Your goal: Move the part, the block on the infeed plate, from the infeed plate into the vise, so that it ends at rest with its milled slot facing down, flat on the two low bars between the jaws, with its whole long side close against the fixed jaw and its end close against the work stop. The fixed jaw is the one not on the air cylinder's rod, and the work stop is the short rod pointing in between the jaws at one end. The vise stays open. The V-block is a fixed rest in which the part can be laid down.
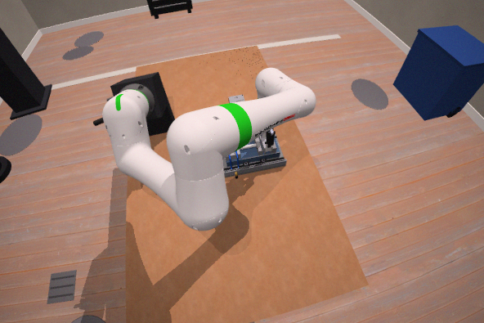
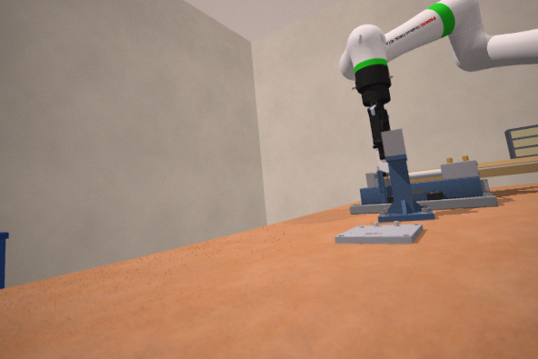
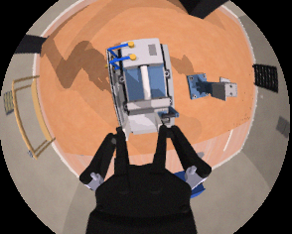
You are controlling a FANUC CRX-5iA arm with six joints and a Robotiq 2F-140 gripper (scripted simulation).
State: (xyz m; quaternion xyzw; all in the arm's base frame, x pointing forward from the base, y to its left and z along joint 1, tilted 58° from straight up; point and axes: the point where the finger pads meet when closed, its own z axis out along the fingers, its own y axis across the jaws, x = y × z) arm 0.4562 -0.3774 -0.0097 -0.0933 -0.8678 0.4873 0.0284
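My gripper is now 3 cm above the part. The rest, counted from my hand: air cylinder: 16 cm behind, 5 cm below, 4 cm to the left; then vise base: 8 cm below, 7 cm behind, 3 cm to the left.
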